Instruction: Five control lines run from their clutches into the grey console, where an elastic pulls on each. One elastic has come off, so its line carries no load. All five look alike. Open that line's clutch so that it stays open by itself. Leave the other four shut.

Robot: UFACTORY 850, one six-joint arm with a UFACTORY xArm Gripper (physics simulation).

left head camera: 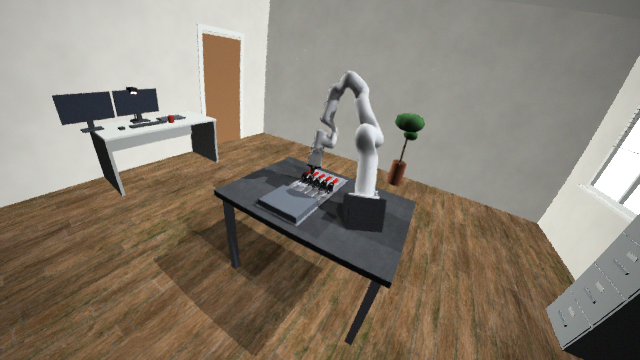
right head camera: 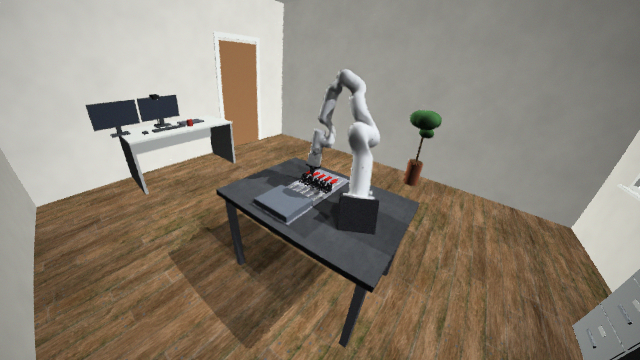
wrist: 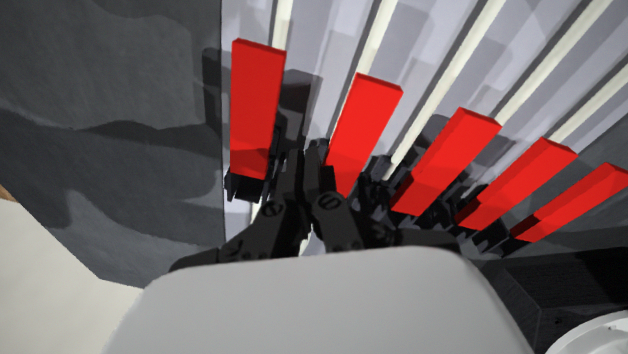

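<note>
Several clutches with red levers stand in a row on a pale plate. In the wrist view, the leftmost lever (wrist: 257,110), the second lever (wrist: 367,125), the middle lever (wrist: 447,162), the fourth lever (wrist: 517,185) and the rightmost lever (wrist: 572,202) all lie along their cream lines, with no clear difference in pose. The grey console (left head camera: 287,201) (right head camera: 282,201) covers the lines' far ends. My gripper (wrist: 308,168) (left head camera: 314,168) (right head camera: 312,168) is shut and empty, its fingertips between the leftmost and second levers, close beside the second. Whether it touches cannot be told. Line tension does not show.
The black table (left head camera: 245,185) (right head camera: 247,185) carries the plate and console. My arm's dark base block (left head camera: 365,214) (right head camera: 358,215) stands beyond the rightmost lever's side. A white desk (left head camera: 160,131) (right head camera: 185,131) and a potted plant (left head camera: 397,172) (right head camera: 413,172) stand away from the table.
</note>
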